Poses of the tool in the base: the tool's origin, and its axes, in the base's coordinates. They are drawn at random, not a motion.
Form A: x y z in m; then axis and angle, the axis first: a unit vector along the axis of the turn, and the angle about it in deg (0 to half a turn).
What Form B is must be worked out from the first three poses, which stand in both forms.
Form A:
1: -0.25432, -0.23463, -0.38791, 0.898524, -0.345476, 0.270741, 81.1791
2: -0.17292, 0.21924, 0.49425, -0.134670, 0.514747, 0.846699, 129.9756
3: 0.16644, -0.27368, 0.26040, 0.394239, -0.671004, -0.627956, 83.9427
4: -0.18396, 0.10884, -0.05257, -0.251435, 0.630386, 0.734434, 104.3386
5: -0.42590, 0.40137, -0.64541, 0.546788, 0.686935, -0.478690, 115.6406
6: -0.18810, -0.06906, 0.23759, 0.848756, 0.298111, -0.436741, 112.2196
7: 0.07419, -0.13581, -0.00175, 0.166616, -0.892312, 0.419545, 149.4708
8: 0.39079, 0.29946, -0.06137, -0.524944, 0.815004, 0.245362, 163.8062
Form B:
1: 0.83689, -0.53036, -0.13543, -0.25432; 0.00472, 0.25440, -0.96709, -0.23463; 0.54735, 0.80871, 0.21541, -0.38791; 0, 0, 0, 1
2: -0.61267, -0.76270, 0.20718, -0.17292; 0.53498, -0.20727, 0.81904, 0.21924; -0.58174, 0.61264, 0.53502, 0.49425; 0, 0, 0, 1
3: 0.24455, 0.38783, -0.88870, 0.16644; -0.86107, 0.50826, -0.01514, -0.27368; 0.44582, 0.76894, 0.45824, 0.26040; 0, 0, 0, 1
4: -0.16878, -0.90931, 0.38035, -0.18396; 0.51380, 0.24815, 0.82124, 0.10884; -0.84114, 0.33403, 0.42532, -0.05257; 0, 0, 0, 1
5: -0.00437, 0.96969, 0.24429, -0.42590; 0.10659, 0.24335, -0.96406, 0.40137; -0.99429, 0.02182, -0.10442, -0.64541; 0, 0, 0, 1
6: 0.61465, 0.75302, -0.23489, -0.18810; -0.05560, -0.25568, -0.96516, -0.06906; -0.78684, 0.60630, -0.11528, 0.23759; 0, 0, 0, 1
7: -0.80970, -0.48986, -0.32316, 0.07419; -0.06362, 0.62069, -0.78147, -0.13581; 0.58339, -0.61220, -0.53374, -0.00175; 0, 0, 0, 1
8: -0.42012, -0.90712, -0.02520, 0.39079; -0.77026, 0.34178, 0.53841, 0.29946; -0.47979, 0.24561, -0.84231, -0.06137; 0, 0, 0, 1
